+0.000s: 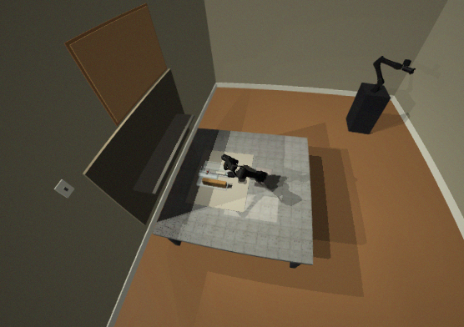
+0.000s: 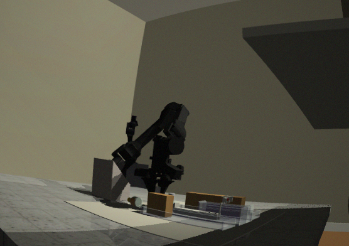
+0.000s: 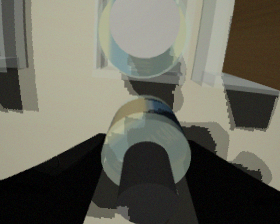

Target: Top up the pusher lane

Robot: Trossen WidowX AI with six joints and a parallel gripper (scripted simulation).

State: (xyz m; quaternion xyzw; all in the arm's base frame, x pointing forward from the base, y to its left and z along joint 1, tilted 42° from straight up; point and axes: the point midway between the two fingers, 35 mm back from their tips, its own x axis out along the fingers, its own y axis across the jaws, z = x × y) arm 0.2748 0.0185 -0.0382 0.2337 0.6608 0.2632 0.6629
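The cream mat is 11 cm ahead of my gripper tip, 5 cm below it and 4 cm to the left of it. From my gripper tip the other things lie so: clear pusher lane unit (21 cm ahead, 4 cm to the left, 3 cm below); wall shelf (56 cm ahead, 32 cm above, 7 cm to the left).
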